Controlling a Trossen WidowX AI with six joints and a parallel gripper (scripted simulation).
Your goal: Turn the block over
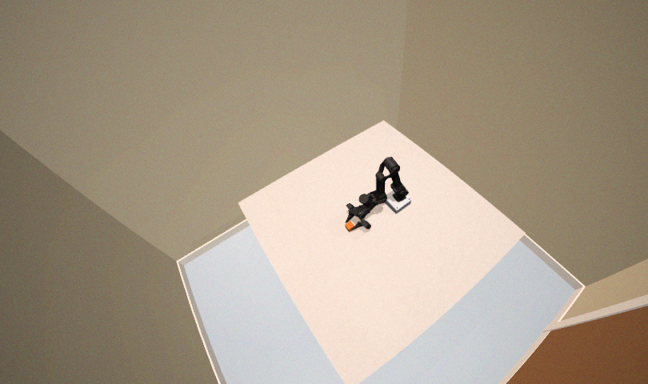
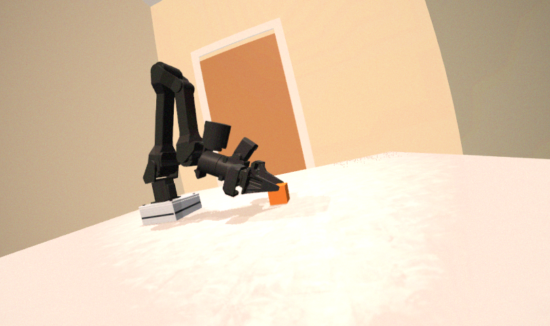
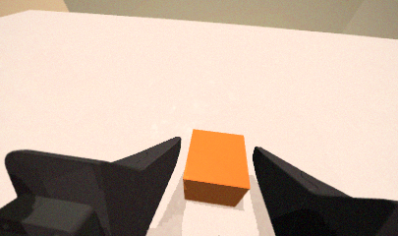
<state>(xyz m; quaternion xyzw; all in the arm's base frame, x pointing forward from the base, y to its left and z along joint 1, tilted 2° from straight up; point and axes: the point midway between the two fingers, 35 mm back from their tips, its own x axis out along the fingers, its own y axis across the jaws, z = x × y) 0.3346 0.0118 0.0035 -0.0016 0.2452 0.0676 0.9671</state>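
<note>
Right now my gripper tip is 1 cm past the block and 2 cm above it.
</note>
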